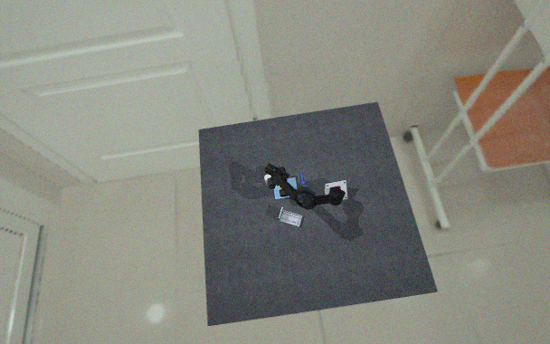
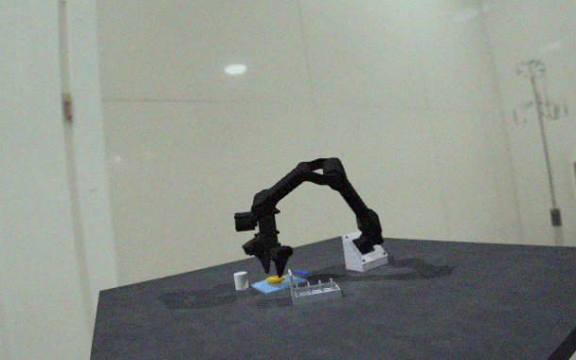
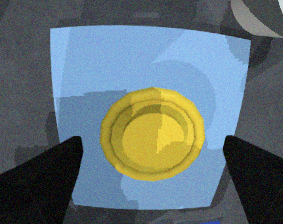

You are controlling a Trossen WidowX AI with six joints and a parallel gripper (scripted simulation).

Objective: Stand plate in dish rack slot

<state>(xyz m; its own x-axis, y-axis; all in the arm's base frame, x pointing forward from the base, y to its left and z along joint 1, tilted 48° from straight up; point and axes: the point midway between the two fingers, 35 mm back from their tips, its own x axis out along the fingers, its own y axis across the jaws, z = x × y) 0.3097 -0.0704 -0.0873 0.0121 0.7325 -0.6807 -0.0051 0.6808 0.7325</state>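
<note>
My gripper tip is 2 cm above the yellow plate and 1 cm past it. Also, from my gripper tip: blue spoon 13 cm behind, 3 cm to the right, 3 cm below; then grey dish rack 21 cm to the left, 1 cm below, 1 cm behind; then white cup 9 cm ahead, 7 cm to the right, 1 cm below.
</note>
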